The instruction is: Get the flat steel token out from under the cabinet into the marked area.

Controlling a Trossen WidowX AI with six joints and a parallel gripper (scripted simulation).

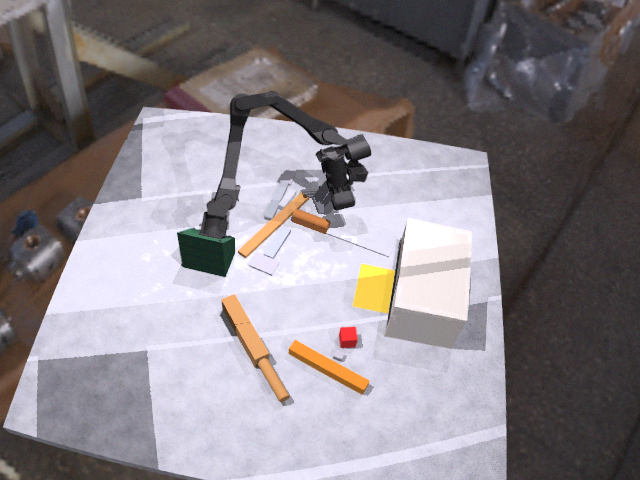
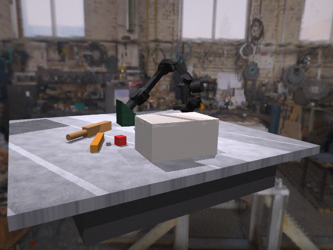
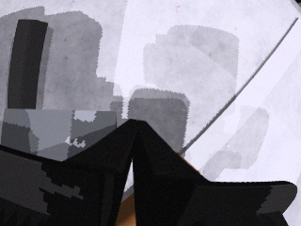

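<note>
Right now my gripper tip is 4 cm past the grey block, 3 cm to the right of it and 2 cm above it. Round my gripper tip: flat grey token 30 cm ahead, 24 cm to the right, 6 cm below; then small dark tool 6 cm behind, 8 cm to the left, 5 cm below; then flat orange stick 18 cm behind, 8 cm to the right, 5 cm below.
</note>
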